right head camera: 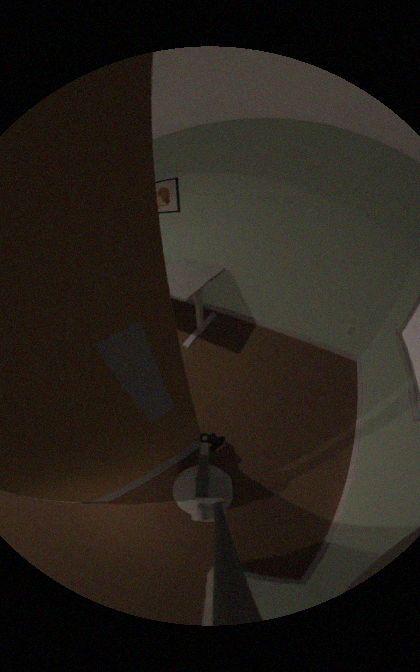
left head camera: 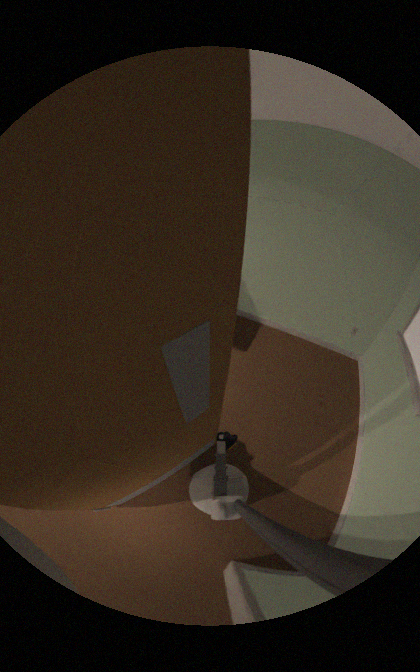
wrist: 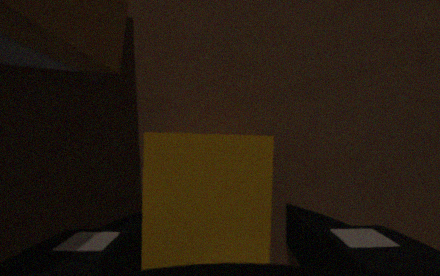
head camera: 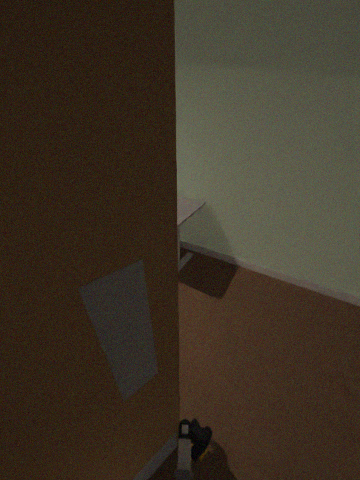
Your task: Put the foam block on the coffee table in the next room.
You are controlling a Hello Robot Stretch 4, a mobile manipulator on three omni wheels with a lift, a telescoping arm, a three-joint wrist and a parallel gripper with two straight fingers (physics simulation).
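The yellow foam block (wrist: pixel 207 200) is large in the wrist view, between my open fingers. Its left side meets the left finger's edge in that view, and a narrow gap shows on its right. My gripper (wrist: pixel 223 224) (head camera: pixel 199 444) is open and low, around the block. In the head view, a sliver of the yellow block (head camera: pixel 205 453) shows beside the dark gripper, which hides the rest. A pale table (head camera: pixel 188 210) (right head camera: pixel 192 280) stands beyond the brown wall's edge, partly hidden; I cannot tell whether it is the coffee table.
A brown wall (head camera: pixel 85 150) (left head camera: pixel 120 225) (right head camera: pixel 75 225) with a grey patch fills the left side, its edge close to the gripper. A green wall (head camera: pixel 275 175) (right head camera: pixel 290 240) stands behind the table. A framed picture (right head camera: pixel 169 195) hangs on it. Another pale surface (right head camera: pixel 414 345) is at the right edge.
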